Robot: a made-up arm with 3 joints. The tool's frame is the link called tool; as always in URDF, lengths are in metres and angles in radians. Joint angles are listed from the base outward.
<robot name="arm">
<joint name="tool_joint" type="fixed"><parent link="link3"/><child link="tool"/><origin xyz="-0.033 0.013 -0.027" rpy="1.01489 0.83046 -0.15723"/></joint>
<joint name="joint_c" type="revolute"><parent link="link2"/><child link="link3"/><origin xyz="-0.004 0.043 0.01" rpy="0 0 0"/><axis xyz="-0.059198 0.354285 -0.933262"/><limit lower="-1.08" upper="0.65"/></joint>
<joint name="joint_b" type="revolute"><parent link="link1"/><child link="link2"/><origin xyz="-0.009 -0.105 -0.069" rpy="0 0 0"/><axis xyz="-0.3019 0.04 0.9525"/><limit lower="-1.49" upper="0.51"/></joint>
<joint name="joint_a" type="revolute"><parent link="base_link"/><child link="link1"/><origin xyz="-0.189 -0.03 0.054" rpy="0 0 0"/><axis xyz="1 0 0"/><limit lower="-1.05" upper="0.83"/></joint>
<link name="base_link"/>
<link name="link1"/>
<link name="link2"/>
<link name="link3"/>
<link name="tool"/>
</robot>
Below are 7 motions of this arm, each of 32 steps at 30 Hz.
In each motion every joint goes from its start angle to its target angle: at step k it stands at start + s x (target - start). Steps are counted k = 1, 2, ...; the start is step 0. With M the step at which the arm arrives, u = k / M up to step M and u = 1 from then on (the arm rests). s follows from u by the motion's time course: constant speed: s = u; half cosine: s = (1 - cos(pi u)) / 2; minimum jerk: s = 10 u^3 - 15 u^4 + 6 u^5.
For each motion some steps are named. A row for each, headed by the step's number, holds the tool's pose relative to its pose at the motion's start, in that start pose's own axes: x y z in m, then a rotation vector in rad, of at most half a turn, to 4 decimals.
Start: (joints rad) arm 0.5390 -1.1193 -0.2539
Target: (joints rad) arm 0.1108 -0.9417 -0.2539
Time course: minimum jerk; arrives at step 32
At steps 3, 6, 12, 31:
3: 0.0000 0.0001 0.0002 -0.0028 -0.0013 0.0020
6: -0.0003 0.0007 0.0013 -0.0190 -0.0087 0.0135
12: -0.0021 0.0043 0.0073 -0.1083 -0.0500 0.0742
31: -0.0110 0.0170 0.0254 -0.4021 -0.1931 0.2474

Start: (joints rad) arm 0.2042 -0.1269 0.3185
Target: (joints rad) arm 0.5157 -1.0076 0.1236
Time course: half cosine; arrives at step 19
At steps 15, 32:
15: 0.0129 0.0485 -0.0197 0.7399 0.1138 -0.2151
32: 0.0155 0.0532 -0.0196 0.8229 0.1203 -0.2504

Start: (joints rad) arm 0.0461 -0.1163 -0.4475
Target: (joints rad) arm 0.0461 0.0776 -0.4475
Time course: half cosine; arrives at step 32
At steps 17, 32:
17: -0.0034 -0.0052 0.0006 -0.0864 0.0590 0.0198
32: -0.0062 -0.0095 0.0015 -0.1574 0.1074 0.0361

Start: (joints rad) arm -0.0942 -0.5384 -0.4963
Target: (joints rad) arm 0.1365 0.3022 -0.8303
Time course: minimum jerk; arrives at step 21
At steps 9, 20, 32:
9: -0.0057 -0.0175 -0.0029 -0.2452 0.2786 0.1649
20: -0.0058 -0.0422 -0.0020 -0.6405 0.7470 0.5117
32: -0.0058 -0.0422 -0.0020 -0.6411 0.7477 0.5123

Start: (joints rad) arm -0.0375 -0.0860 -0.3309
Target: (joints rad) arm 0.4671 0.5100 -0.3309
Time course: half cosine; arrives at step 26
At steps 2, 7, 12, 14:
2: 0.0001 -0.0004 -0.0006 -0.0018 0.0081 0.0046
7: 0.0007 -0.0043 -0.0074 -0.0208 0.0921 0.0568
12: 0.0024 -0.0105 -0.0191 -0.0563 0.2305 0.1620
14: 0.0034 -0.0129 -0.0243 -0.0728 0.2876 0.2139

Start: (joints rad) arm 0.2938 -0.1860 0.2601
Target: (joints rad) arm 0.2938 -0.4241 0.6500
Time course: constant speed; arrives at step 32
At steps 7, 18, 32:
7: -0.0001 0.0055 -0.0030 0.1008 -0.0474 -0.0721
18: 0.0003 0.0149 -0.0067 0.2592 -0.1179 -0.1877
32: 0.0021 0.0276 -0.0096 0.4609 -0.2005 -0.3391

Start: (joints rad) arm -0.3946 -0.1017 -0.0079
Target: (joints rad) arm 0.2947 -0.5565 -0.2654
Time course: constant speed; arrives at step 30
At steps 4, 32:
4: 0.0032 0.0036 -0.0087 0.0949 0.0599 0.0234
32: 0.0108 0.0377 -0.0561 0.7163 0.4255 0.1083

